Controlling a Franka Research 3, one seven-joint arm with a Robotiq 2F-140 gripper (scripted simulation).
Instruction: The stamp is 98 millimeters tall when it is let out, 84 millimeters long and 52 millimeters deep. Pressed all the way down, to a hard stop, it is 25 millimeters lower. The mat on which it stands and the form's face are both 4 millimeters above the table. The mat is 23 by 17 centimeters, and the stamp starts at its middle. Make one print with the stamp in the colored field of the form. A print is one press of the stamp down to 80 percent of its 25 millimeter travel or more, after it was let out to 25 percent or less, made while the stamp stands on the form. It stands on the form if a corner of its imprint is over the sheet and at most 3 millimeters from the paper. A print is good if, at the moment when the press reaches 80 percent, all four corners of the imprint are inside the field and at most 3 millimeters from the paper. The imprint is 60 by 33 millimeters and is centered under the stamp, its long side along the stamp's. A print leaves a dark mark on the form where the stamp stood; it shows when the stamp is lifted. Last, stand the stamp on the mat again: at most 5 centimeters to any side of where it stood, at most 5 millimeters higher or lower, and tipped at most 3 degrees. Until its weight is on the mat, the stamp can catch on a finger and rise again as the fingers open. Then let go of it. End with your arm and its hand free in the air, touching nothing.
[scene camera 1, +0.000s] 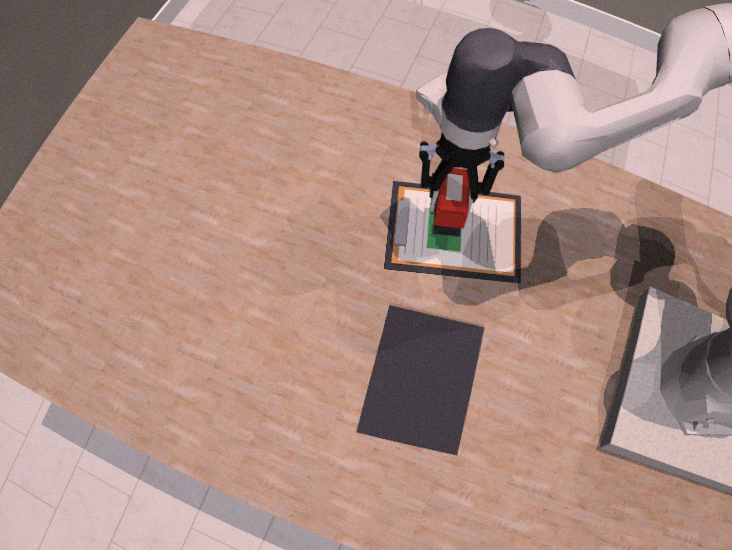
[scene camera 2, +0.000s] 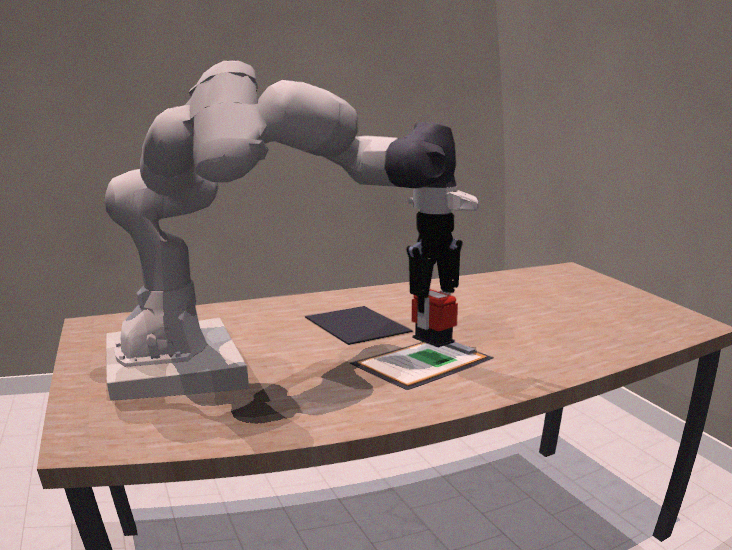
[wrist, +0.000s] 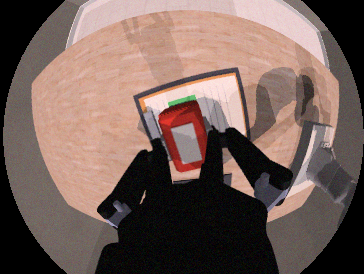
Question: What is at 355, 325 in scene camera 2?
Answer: A dark mat.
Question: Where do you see my gripper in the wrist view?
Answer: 187, 128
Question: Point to my gripper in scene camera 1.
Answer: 449, 206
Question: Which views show my gripper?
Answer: Scene camera 1, scene camera 2 and the wrist view: all of them.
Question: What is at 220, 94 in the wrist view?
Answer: A form.
